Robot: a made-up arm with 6 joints.
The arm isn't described. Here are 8 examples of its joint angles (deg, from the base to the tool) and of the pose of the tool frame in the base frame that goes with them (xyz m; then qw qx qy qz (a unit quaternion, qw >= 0)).
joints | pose
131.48 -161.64 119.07 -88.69 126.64 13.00 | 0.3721 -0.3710 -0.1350 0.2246 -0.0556 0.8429 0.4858
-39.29 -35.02 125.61 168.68 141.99 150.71 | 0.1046 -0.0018 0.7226 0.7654 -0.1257 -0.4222 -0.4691
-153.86 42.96 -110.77 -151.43 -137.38 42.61 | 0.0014 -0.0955 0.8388 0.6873 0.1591 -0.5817 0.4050
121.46 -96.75 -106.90 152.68 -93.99 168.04 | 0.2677 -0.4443 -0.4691 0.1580 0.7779 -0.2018 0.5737
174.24 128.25 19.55 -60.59 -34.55 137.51 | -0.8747 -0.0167 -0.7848 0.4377 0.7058 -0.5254 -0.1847
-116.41 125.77 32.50 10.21 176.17 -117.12 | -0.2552 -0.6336 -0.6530 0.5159 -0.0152 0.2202 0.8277
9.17 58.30 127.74 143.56 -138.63 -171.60 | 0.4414 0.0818 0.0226 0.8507 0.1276 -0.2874 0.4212
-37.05 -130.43 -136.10 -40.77 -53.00 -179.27 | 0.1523 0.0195 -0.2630 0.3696 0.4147 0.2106 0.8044
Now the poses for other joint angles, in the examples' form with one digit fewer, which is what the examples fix.
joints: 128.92 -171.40 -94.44 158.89 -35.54 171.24
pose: -0.351 0.387 -0.614 0.347 -0.862 0.238 0.282
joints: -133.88 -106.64 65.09 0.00 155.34 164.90
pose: 0.649 0.600 0.305 0.526 0.427 -0.721 0.146
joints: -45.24 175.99 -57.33 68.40 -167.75 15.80
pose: 0.325 -0.284 -0.718 0.613 0.116 -0.467 -0.627
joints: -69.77 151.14 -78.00 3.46 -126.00 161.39
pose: 0.301 -0.682 -0.218 0.627 -0.414 0.165 0.638
